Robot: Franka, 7 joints.
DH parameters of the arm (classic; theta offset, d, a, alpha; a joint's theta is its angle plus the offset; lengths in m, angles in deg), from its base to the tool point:
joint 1: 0 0.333 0 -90
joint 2: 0 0 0 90
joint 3: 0 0.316 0.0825 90
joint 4: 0 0 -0.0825 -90
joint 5: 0 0.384 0 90
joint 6: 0 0 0.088 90
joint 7: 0 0.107 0 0
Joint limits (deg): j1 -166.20..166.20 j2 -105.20..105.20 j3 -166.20..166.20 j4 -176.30..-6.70 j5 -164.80..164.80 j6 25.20..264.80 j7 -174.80..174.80
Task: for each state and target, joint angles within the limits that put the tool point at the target. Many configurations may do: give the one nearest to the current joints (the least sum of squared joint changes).
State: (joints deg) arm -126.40 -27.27 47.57 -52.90 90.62 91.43 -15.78
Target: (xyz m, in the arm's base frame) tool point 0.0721 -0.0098 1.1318
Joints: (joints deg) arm -122.22 -35.31 -2.87 -54.30 89.78 101.13 -15.78
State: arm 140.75 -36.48 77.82 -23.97 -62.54 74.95 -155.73
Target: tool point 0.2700 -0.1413 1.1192
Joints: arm 166.20 -26.33 63.16 -9.95 -73.22 122.29 -155.73
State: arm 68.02 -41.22 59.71 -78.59 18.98 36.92 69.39
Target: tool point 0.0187 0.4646 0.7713
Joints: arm 44.91 -3.04 36.93 -68.49 14.32 60.74 69.39
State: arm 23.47 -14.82 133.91 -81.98 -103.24 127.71 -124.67
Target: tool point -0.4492 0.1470 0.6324
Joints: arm 21.55 29.80 149.84 -126.25 -99.85 128.96 -124.67
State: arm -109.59 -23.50 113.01 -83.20 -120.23 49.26 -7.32
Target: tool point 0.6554 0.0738 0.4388
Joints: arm -127.09 -50.21 126.57 -96.99 -120.65 61.77 -7.32
